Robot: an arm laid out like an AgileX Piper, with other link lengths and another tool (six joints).
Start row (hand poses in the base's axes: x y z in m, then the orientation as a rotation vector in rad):
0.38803 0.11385 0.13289 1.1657 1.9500 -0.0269
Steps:
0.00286 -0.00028 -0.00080 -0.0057 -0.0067 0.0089
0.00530 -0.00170 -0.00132 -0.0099 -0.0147 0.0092
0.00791 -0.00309 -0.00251 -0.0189 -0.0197 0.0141
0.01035 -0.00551 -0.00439 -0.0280 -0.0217 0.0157
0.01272 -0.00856 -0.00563 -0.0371 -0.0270 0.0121
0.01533 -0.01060 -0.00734 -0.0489 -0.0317 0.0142
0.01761 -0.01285 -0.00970 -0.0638 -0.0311 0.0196
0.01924 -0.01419 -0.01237 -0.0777 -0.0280 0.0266
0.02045 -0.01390 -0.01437 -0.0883 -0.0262 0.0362
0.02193 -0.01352 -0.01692 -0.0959 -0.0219 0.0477
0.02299 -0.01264 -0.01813 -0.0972 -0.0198 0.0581
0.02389 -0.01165 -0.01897 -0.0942 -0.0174 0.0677
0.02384 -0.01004 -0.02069 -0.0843 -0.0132 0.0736
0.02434 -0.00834 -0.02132 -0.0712 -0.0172 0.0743
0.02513 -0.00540 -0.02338 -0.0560 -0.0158 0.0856
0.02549 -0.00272 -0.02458 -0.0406 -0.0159 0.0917
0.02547 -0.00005 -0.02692 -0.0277 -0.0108 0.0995
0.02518 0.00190 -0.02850 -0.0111 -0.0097 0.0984
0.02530 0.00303 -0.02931 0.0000 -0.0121 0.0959
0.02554 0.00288 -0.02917 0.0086 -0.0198 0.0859
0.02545 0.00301 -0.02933 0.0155 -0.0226 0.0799
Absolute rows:
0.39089 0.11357 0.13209 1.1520 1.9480 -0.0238
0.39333 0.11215 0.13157 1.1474 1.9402 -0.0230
0.39594 0.11076 0.13038 1.1358 1.9366 -0.0263
0.39838 0.10834 0.12850 1.1280 1.9337 -0.0330
0.40075 0.10529 0.12726 1.1245 1.9249 -0.0406
0.40336 0.10325 0.12555 1.1139 1.9193 -0.0481
0.40564 0.10100 0.12319 1.0991 1.9193 -0.0599
0.40727 0.09966 0.12052 1.0838 1.9226 -0.0713
0.40848 0.09995 0.11852 1.0679 1.9269 -0.0775
0.40996 0.10033 0.11597 1.0525 1.9351 -0.0813
0.41102 0.10121 0.11476 1.0419 1.9423 -0.0783
0.41192 0.10220 0.11392 1.0349 1.9504 -0.0719
0.41187 0.10381 0.11220 1.0363 1.9598 -0.0618
0.41237 0.10551 0.11157 1.0434 1.9599 -0.0466
0.41316 0.10845 0.10951 1.0423 1.9710 -0.0269
0.41352 0.11113 0.10831 1.0462 1.9779 -0.0087
0.41350 0.11380 0.10597 1.0476 1.9896 0.0049
0.41321 0.11575 0.10439 1.0595 1.9938 0.0198
0.41333 0.11688 0.10358 1.0687 1.9929 0.0307
0.41357 0.11673 0.10372 1.0828 1.9826 0.0382
0.41348 0.11686 0.10356 1.0926 1.9784 0.0434

